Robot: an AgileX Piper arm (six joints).
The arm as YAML. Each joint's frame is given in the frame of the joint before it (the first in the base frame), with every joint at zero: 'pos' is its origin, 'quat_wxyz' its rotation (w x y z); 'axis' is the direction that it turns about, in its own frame. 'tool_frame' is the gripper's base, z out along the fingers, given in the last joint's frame.
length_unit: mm
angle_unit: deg
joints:
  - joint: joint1
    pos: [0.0, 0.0, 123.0]
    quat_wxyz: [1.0, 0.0, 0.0, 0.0]
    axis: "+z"
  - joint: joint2
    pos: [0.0, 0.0, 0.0]
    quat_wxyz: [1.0, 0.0, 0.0, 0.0]
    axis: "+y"
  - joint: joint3
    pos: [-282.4, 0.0, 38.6]
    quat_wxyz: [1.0, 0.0, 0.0, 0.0]
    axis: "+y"
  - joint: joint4
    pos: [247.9, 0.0, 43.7]
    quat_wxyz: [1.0, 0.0, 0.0, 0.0]
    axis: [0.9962, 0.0, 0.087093]
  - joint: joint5
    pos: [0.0, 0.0, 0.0]
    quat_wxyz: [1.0, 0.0, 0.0, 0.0]
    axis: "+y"
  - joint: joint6
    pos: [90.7, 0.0, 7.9]
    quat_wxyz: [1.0, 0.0, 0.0, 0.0]
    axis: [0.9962, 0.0, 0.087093]
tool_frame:
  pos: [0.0, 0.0, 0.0]
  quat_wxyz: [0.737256, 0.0, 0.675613, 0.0]
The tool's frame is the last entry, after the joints.
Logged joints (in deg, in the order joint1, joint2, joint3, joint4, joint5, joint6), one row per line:
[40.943 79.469 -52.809 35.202 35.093 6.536]
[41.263 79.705 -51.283 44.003 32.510 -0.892]
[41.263 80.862 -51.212 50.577 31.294 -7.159]
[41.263 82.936 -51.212 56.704 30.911 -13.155]
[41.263 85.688 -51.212 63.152 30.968 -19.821]
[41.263 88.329 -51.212 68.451 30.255 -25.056]
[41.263 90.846 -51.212 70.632 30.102 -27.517]
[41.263 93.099 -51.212 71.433 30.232 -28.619]
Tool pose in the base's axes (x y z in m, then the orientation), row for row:
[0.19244 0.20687 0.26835 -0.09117 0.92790 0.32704 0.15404]
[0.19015 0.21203 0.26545 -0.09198 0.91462 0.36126 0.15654]
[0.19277 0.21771 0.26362 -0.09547 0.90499 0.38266 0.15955]
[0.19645 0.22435 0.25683 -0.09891 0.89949 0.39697 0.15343]
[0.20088 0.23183 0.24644 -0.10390 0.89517 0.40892 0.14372]
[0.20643 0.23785 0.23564 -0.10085 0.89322 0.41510 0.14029]
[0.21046 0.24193 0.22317 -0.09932 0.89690 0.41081 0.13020]
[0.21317 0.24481 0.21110 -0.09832 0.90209 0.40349 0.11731]
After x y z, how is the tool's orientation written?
As a quaternion, x y z w.
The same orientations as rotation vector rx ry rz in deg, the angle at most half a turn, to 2 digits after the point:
[-14.97 152.40 53.71]
[-15.09 150.01 59.25]
[-15.63 148.18 62.66]
[-16.25 147.78 65.22]
[-17.16 147.87 67.55]
[-16.69 147.83 68.70]
[-16.53 149.29 68.38]
[-16.49 151.27 67.66]

